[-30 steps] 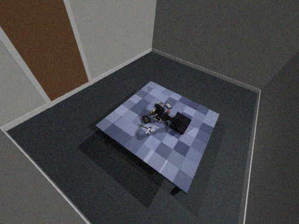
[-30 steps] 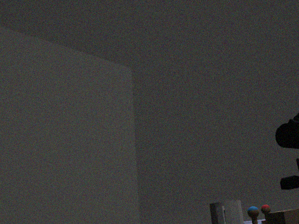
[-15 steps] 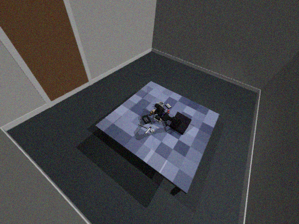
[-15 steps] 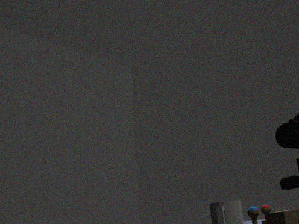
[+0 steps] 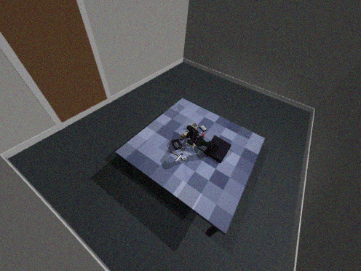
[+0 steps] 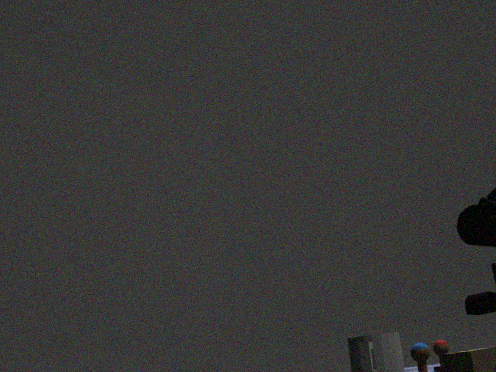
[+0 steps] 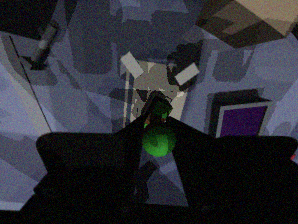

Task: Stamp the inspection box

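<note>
Now: gripper tip 30 mm above the card. Also, from my gripper tip: ink pad 20 mm behind, 110 mm to the right, 20 mm below; then tan box 110 mm ahead, 60 mm to the right; then green-knobbed stamp right at my gripper tip.
</note>
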